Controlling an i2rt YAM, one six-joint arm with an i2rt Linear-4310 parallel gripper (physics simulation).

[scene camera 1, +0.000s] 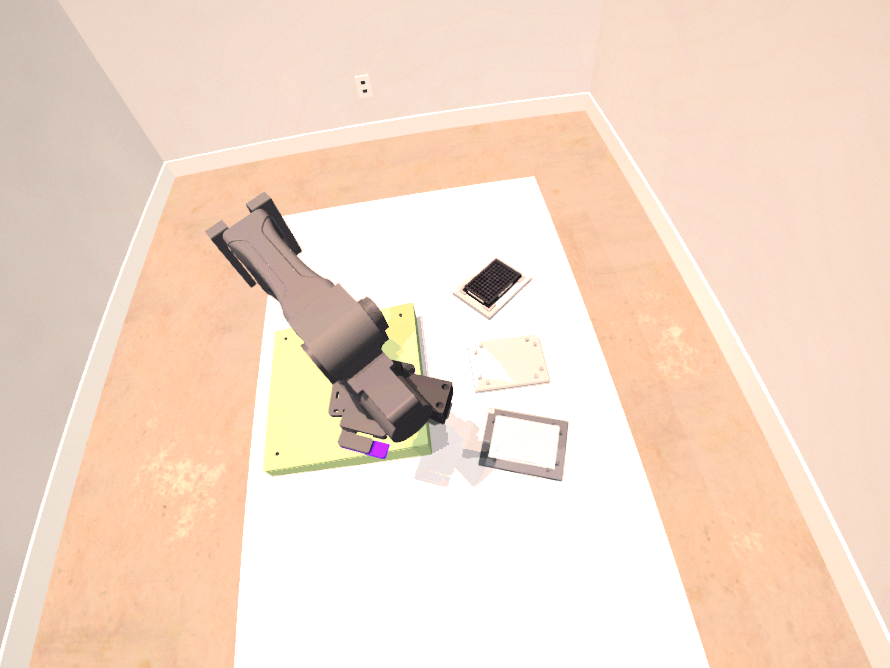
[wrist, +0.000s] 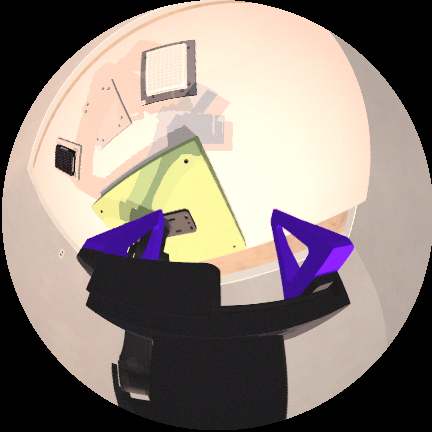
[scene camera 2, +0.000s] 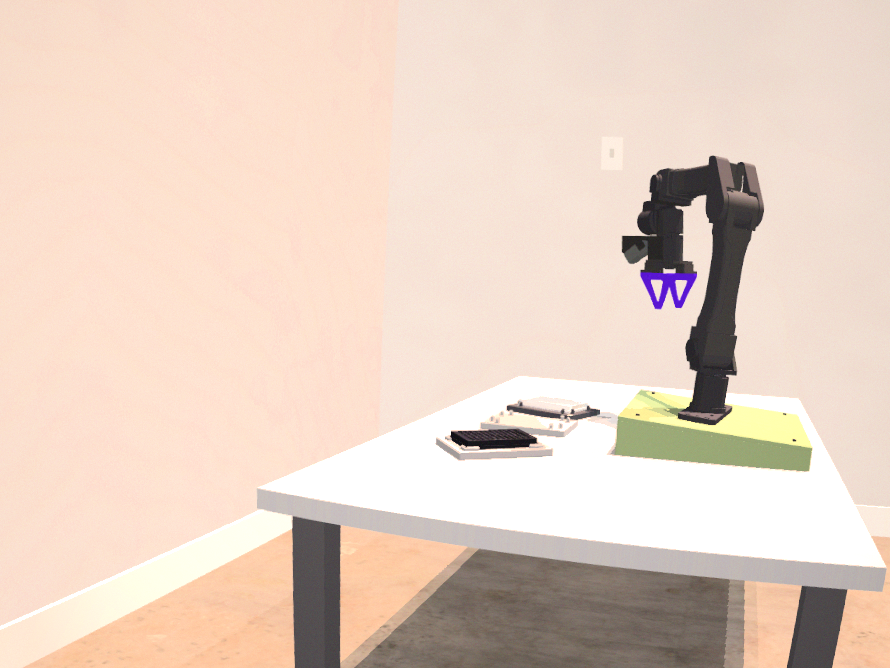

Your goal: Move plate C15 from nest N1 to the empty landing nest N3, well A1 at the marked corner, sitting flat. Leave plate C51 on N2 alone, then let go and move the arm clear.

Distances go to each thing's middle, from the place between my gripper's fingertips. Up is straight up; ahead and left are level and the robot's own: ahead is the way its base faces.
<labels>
Now: hand 45 cm to the right of the black perforated plate (scene camera 1: 487, 287), 22 cm above it and 17 cm short of it.
</labels>
